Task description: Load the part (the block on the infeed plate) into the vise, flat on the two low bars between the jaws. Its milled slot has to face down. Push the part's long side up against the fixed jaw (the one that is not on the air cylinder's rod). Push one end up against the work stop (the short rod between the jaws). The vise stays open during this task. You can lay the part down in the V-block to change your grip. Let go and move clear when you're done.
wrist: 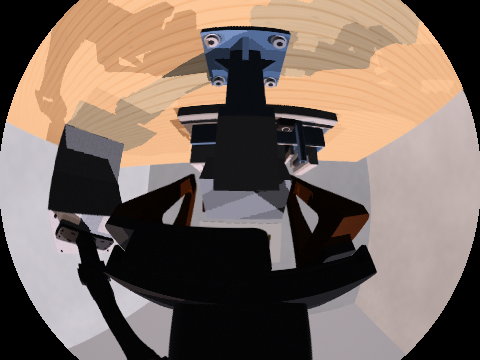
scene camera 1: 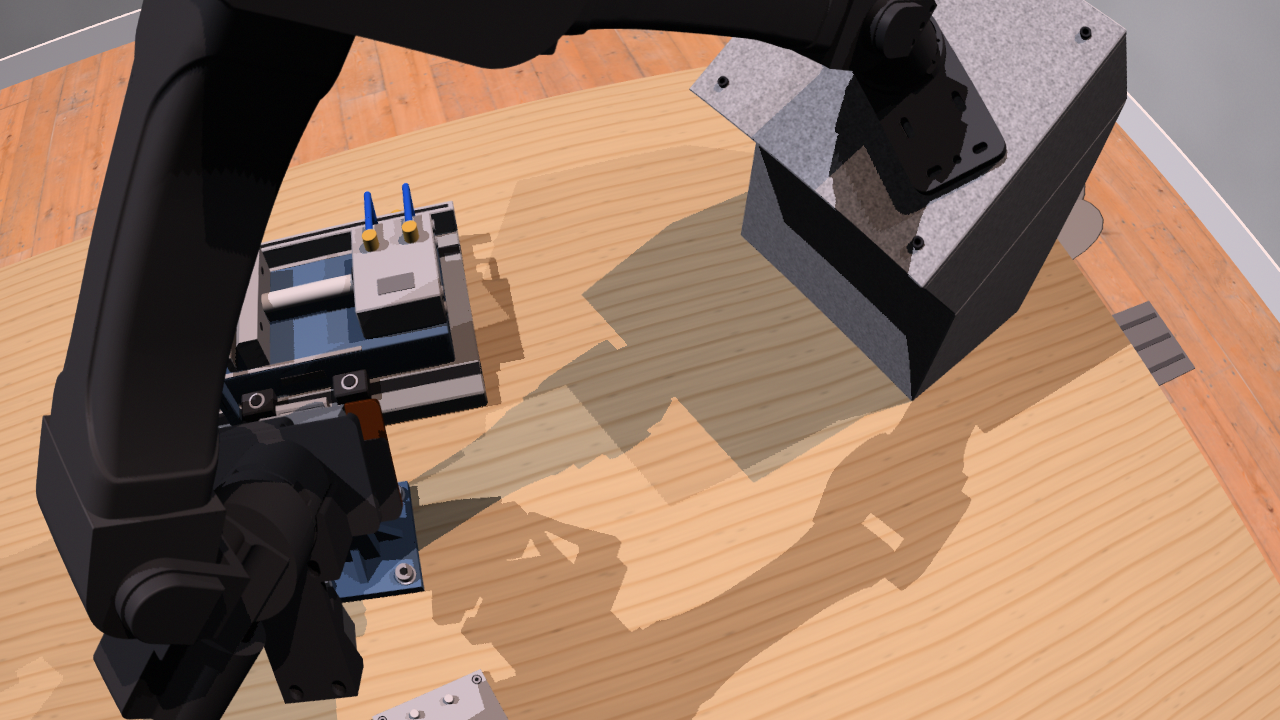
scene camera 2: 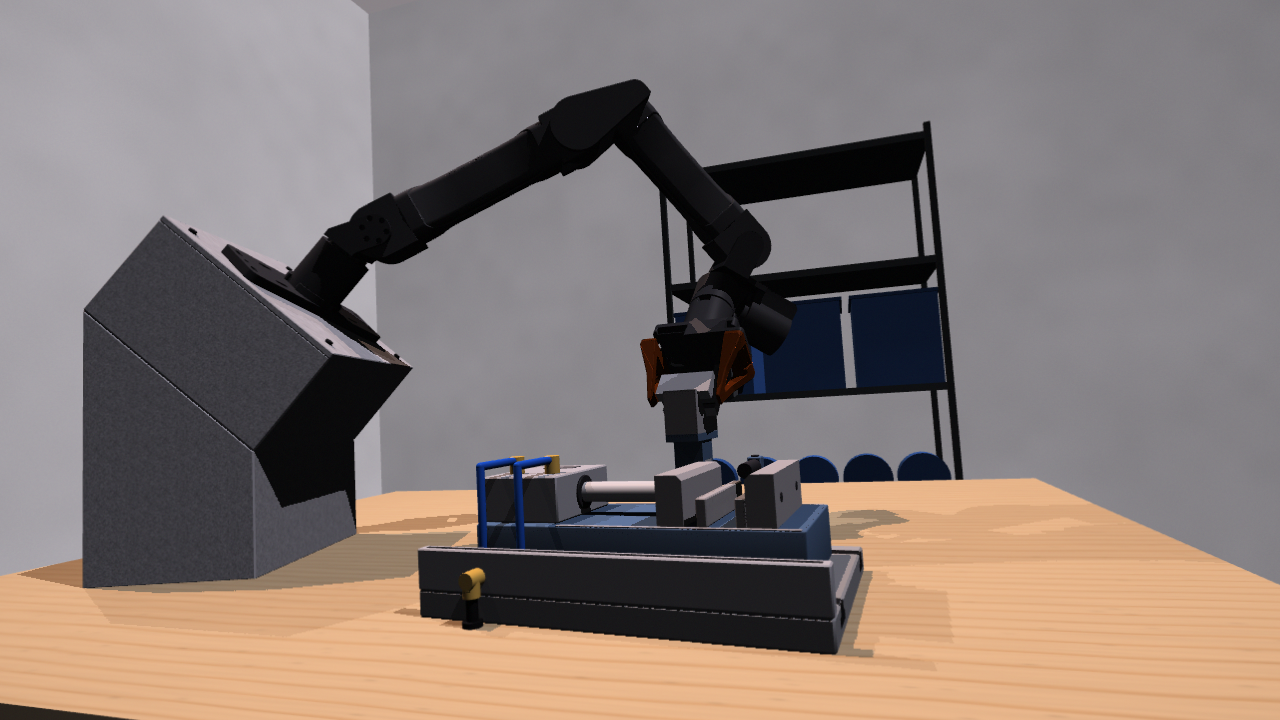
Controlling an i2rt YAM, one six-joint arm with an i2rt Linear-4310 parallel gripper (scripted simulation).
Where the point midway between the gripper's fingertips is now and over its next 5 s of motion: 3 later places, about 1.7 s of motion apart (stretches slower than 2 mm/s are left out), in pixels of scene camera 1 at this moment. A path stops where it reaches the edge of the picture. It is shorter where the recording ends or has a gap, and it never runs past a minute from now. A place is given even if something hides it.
My gripper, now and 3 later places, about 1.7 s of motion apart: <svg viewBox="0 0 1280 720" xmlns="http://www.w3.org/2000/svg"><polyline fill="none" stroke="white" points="312,440 302,430 313,433 314,427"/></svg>
